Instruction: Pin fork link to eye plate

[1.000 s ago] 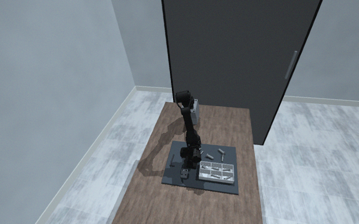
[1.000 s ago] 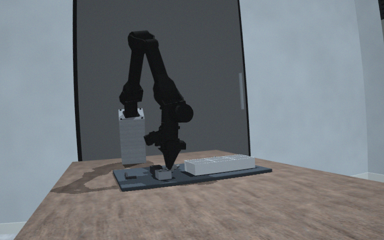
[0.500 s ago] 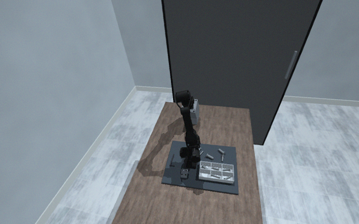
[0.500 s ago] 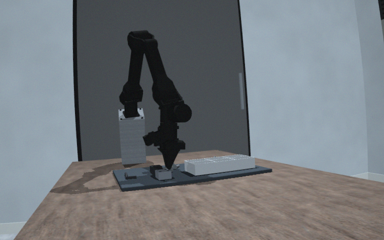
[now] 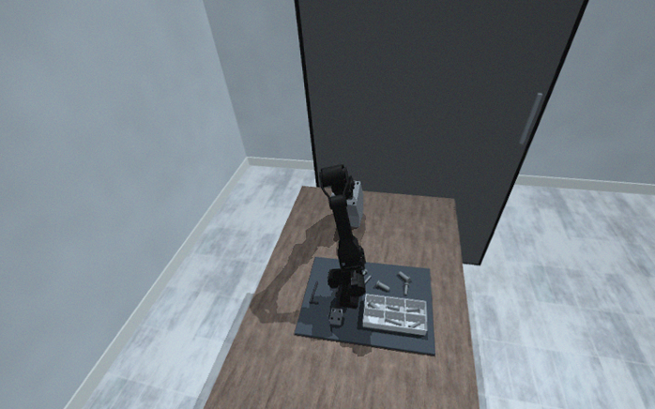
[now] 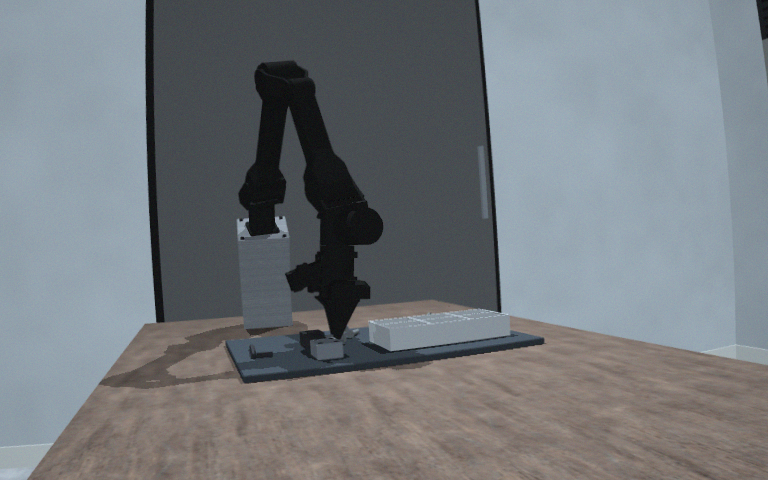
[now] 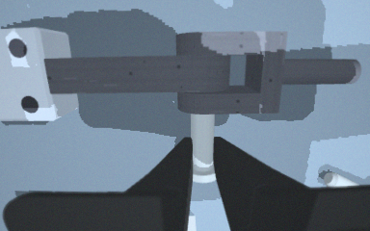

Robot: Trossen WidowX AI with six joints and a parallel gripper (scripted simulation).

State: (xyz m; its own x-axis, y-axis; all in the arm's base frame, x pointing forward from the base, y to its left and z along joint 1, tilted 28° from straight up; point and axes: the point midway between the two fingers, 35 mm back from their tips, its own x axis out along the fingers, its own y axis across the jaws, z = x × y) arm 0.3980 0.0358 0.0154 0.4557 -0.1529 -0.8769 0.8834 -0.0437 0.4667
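Right now my hand is 30 mm above the pale grey pin and 10 mm to the left of it. Also, from my hand: light grey mounting block 90 mm ahead, 50 mm to the right, 30 mm below; then dark eye plate 40 mm to the right, 30 mm below, 10 mm ahead; then dark mat 60 mm to the left, 50 mm below, 10 mm ahead.
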